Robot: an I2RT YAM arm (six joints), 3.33 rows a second.
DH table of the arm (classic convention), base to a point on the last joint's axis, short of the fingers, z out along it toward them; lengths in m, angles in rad. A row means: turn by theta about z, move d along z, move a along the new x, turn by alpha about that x. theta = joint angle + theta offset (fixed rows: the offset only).
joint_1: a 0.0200; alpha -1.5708; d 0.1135; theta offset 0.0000
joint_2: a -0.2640; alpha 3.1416; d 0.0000; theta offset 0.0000
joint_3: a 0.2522; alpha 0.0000; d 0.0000; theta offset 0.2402
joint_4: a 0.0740; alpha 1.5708; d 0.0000; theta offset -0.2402
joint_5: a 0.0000; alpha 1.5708; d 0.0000; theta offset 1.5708
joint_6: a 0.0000; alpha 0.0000; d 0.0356; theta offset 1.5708
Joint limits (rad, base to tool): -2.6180..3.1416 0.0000..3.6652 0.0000..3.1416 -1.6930..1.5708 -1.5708..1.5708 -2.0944..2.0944
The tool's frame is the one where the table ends.
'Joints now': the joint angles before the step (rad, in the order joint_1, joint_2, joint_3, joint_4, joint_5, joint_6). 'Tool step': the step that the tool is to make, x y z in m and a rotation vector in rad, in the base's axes. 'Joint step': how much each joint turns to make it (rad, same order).
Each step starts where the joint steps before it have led.
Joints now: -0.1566 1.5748 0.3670 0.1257 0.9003 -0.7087
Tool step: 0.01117 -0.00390 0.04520 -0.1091 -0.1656 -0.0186
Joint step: -0.0023 -0.1731 0.0406 0.0118 0.0766 -0.0554
